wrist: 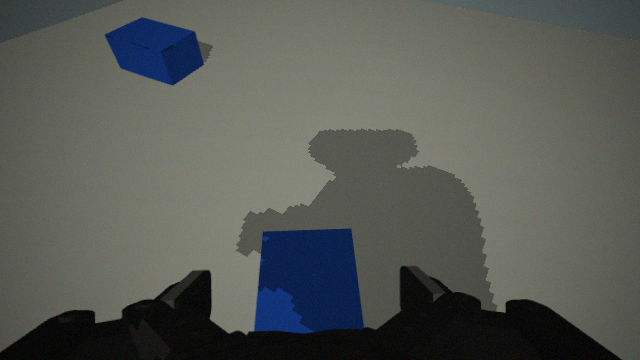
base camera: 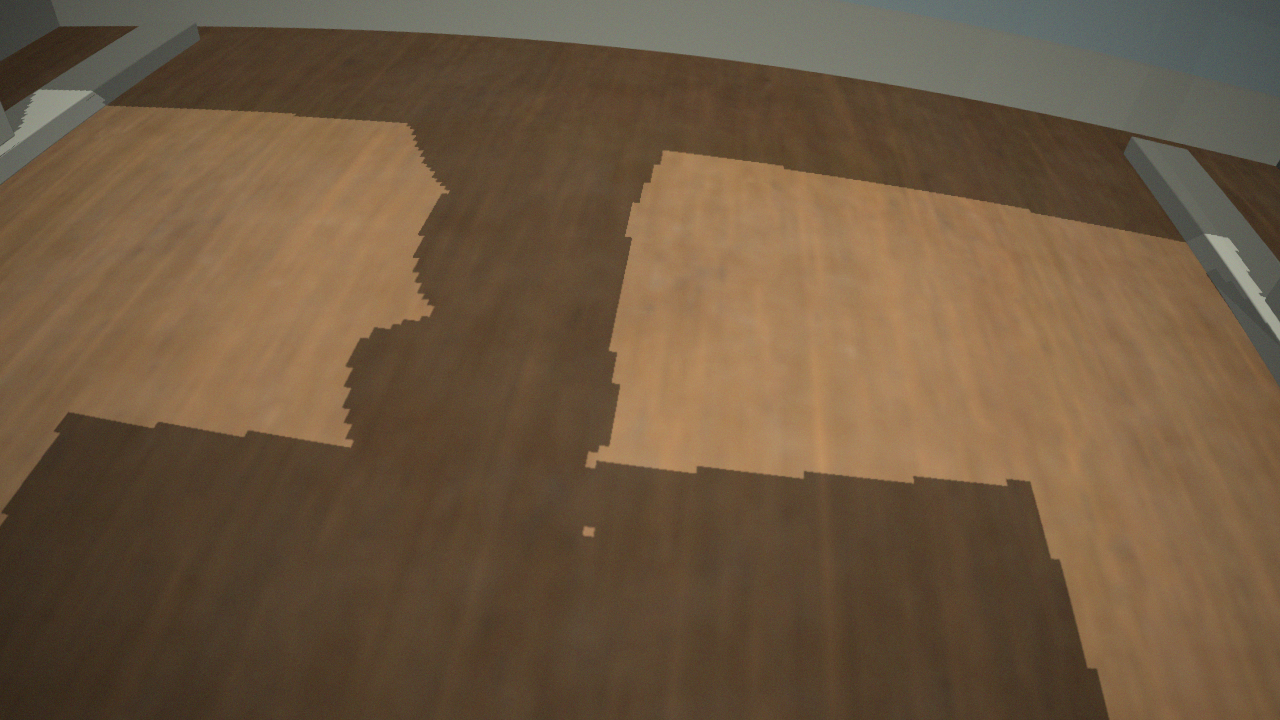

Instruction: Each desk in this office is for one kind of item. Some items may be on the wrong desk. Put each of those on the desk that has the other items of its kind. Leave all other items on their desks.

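Frame: origin at the arm's base, x ahead, y left, z up, level; millimetres.
Seen in the pictures: gripper, between the fingertips: (wrist: 306, 289).
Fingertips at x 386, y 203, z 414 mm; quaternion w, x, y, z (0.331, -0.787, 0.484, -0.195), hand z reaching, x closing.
Note:
A point is followed by its place in that frame.
A blue box (wrist: 309, 270) @[x 416, y 217, z 368 mm] stands on a pale grey desk top (wrist: 240, 125) @[x 563, y 378, z 323 mm] in the wrist view, low in the middle. Its near end is hidden behind the gripper's body. My gripper (wrist: 306, 289) @[x 386, y 203, z 414 mm] is open above the desk, its fingers apart to the left and right of this box, with a gap on each side. A second blue box (wrist: 150, 50) @[x 593, y 517, z 366 mm] lies on the same desk at the upper left, apart from the first. The gripper and the boxes do not show in the base camera view.
The base camera view shows a brown wood floor (base camera: 850, 340) @[x 506, y -169, z -397 mm] with shadows across it. A grey beam (base camera: 152, 67) @[x 911, y 574, z -390 mm] lies at the upper left and another grey beam (base camera: 1181, 192) @[x 759, y -591, z -372 mm] at the right. A pale wall (base camera: 626, 35) @[x 1014, y 9, z -380 mm] runs along the back.

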